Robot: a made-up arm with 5 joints.
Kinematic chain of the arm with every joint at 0, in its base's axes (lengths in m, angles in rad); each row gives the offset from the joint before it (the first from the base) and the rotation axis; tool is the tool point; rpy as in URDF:
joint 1: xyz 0 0 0.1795 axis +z
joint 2: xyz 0 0 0 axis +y
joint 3: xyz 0.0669 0 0.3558 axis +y
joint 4: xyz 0.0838 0 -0.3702 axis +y
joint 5: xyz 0.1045 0 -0.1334 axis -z
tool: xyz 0 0 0 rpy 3.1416 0 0
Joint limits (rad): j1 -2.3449..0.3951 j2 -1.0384..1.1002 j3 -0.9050..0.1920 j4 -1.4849..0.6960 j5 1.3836..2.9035
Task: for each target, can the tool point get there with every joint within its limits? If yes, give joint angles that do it. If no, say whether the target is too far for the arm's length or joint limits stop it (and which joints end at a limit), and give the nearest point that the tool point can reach.
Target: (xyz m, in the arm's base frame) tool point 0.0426 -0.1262 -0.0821
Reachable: yes | joints -1.2450 0.9365 0.0755 -0.8157 2.4515
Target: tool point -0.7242 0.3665 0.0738
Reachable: no: joint limits stop it (at a limit: joint 2, joint 3, joint 4) | nearest point -0.1336 0.0676 0.0574 | short by 0.662 m
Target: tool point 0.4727 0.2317 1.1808
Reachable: no: too far | nearest point 0.2670 0.1113 0.7307 | short by 0.509 m
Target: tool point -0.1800 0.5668 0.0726
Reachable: no: joint limits stop it (at a limit: joint 2, joint 3, joint 4) | nearest point -0.0453 0.1427 0.0574 | short by 0.445 m
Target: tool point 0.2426 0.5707 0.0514
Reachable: no: joint limits stop it (at a limit: joint 1) | nearest point 0.4094 0.1707 0.0514 | short by 0.433 m
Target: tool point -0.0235 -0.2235 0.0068
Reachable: yes | joints -1.6757 0.3815 0.1015 -0.6735 2.1684
